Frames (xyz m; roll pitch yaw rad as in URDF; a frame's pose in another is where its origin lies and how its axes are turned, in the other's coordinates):
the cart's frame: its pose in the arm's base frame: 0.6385 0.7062 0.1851 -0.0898 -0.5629 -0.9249
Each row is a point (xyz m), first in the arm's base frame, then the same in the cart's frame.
Working: the arm's base frame: its pose in the cart's frame: 0.0531 -0.9086 -0.3352 0.5165 0.2509 1.0175

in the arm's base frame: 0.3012 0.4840 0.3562
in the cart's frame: 0.0697 -0.4157 0.1216
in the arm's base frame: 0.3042 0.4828 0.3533
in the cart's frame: 0.0705 -0.4137 0.1178
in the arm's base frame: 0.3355 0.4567 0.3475
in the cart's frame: 0.1009 -0.4021 0.0927
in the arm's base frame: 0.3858 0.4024 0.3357
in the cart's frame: 0.1569 -0.3902 0.0443
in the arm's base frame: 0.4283 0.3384 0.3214
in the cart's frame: 0.2141 -0.3900 -0.0090
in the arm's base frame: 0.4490 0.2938 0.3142
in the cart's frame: 0.2509 -0.3974 -0.0415
